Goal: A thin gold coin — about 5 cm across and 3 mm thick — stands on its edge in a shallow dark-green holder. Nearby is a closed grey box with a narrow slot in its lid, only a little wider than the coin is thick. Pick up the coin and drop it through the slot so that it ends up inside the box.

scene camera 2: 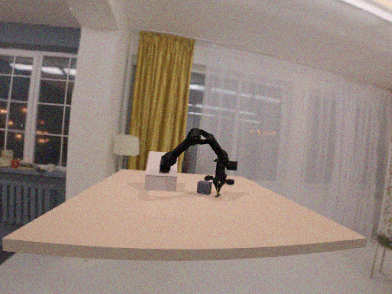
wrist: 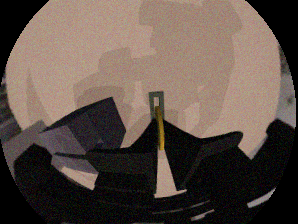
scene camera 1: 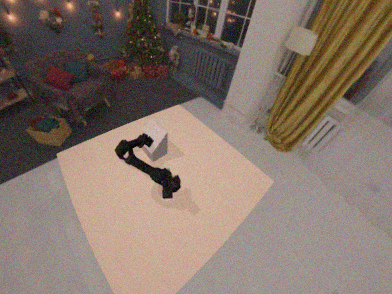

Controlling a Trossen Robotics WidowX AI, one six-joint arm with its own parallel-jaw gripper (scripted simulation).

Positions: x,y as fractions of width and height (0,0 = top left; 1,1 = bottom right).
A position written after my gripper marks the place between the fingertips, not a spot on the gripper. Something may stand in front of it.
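Observation:
Gold coin held in my gripper (wrist: 0.53,0.54).

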